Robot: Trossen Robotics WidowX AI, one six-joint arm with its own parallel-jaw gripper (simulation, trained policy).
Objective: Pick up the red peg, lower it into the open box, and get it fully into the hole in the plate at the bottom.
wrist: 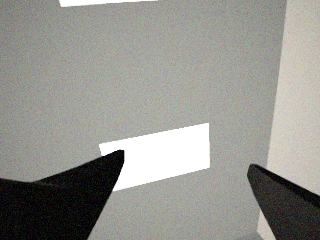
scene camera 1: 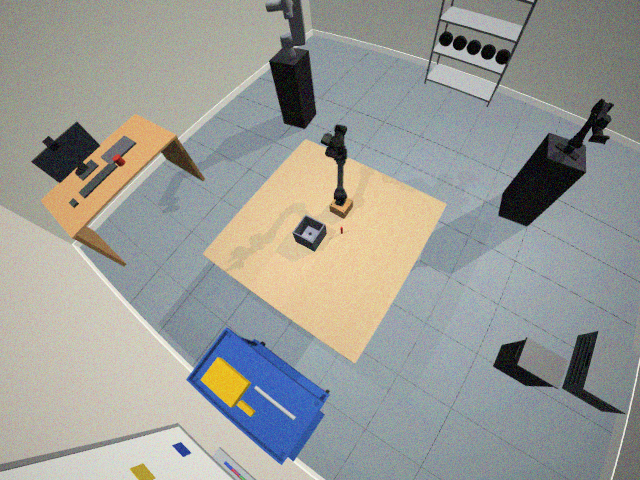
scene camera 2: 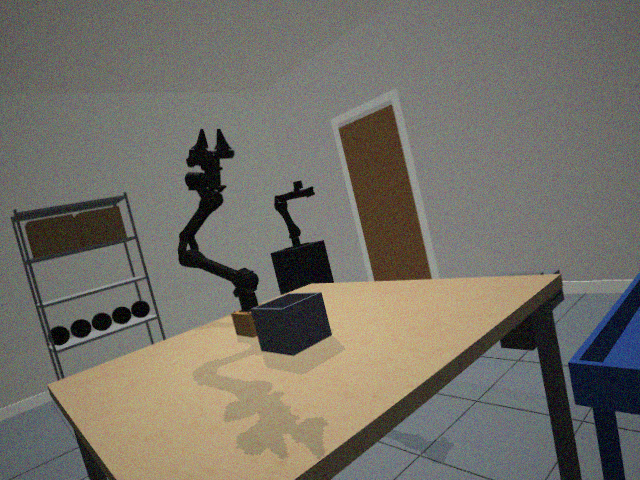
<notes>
In view: the gripper (scene camera 2: 210, 129).
The gripper also shows in the wrist view (wrist: 185, 162).
</notes>
